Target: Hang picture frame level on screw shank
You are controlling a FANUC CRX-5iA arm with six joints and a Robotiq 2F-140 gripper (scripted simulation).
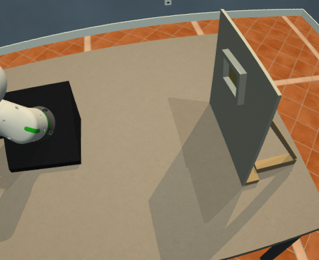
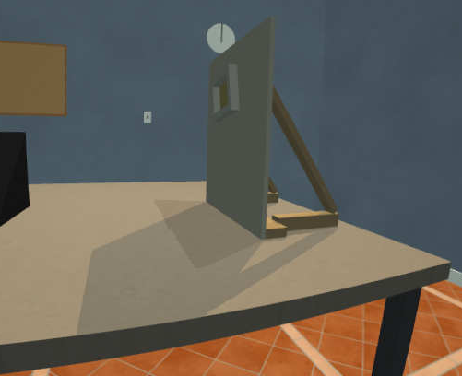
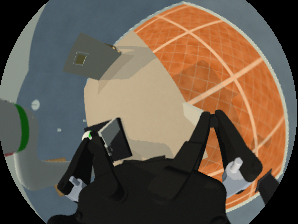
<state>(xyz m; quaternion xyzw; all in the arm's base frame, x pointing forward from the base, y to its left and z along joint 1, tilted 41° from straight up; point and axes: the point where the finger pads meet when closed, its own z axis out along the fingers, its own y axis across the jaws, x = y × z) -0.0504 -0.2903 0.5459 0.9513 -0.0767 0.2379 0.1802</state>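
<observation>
Now: hand 82 cm short of the pale grey picture frame, 43 cm to the right of it and 1 cm below it. The rest, counted from my hand: grey wall board: 84 cm ahead, 41 cm to the left, 10 cm below.
</observation>
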